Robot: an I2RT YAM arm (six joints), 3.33 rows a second.
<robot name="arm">
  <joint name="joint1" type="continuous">
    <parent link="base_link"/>
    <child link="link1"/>
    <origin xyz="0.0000 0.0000 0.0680" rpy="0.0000 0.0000 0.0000"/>
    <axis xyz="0 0 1"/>
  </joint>
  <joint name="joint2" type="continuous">
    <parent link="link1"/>
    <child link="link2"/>
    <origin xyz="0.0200 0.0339 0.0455" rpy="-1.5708 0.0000 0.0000"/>
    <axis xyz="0 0 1"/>
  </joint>
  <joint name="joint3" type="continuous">
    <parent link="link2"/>
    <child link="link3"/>
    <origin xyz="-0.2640 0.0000 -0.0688" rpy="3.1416 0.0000 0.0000"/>
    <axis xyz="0 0 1"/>
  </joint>
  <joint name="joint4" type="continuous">
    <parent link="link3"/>
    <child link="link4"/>
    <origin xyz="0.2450 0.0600 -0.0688" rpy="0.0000 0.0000 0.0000"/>
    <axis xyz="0 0 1"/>
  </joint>
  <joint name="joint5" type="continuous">
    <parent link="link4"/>
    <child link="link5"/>
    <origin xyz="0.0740 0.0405 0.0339" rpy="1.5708 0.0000 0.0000"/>
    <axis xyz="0 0 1"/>
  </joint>
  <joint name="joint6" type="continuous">
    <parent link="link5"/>
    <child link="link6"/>
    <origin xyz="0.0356 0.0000 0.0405" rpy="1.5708 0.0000 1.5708"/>
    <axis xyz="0 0 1"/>
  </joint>
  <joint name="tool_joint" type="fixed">
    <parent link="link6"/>
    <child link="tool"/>
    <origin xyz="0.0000 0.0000 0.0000" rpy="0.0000 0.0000 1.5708"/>
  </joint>
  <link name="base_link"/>
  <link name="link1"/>
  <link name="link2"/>
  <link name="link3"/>
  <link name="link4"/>
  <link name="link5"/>
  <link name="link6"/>
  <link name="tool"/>
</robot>
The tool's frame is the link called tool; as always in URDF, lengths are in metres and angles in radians. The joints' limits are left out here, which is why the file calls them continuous.
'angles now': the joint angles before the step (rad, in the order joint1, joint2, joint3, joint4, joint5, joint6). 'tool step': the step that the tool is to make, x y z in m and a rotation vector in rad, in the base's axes. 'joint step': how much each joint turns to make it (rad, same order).
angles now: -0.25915, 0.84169, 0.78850, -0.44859, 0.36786, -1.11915
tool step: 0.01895, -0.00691, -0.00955, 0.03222, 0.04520, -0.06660
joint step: -0.00152, 0.10501, 0.02263, 0.00974, 0.04589, 0.05419
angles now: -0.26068, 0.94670, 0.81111, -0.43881, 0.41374, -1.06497
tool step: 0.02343, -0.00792, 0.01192, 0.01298, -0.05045, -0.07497
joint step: -0.00008, 0.10750, 0.08651, 0.03746, 0.04952, 0.06817
